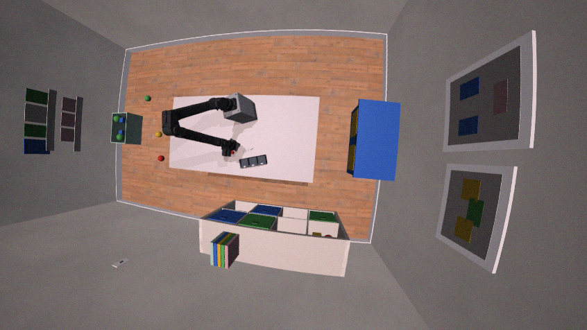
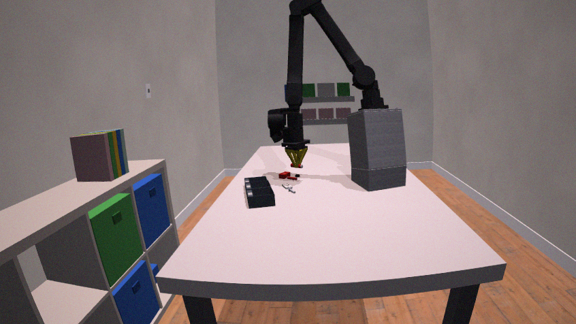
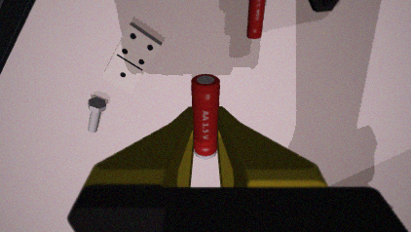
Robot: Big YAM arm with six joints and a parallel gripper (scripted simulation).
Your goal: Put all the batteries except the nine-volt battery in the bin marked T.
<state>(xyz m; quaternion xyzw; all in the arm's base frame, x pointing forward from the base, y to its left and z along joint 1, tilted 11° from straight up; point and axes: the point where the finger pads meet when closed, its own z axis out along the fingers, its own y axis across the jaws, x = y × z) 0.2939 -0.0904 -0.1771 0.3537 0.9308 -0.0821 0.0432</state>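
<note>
Now: hand 1 cm past the black nut, 9 cm to the left of it and 7 cm above it. Round my hand: red nine-volt battery (3 cm ahead, 11 cm to the right, 6 cm below); then grey bolt (4 cm ahead, 10 cm to the left, 7 cm below); then white domino (5 cm ahead, 3 cm to the left, 7 cm below).
</note>
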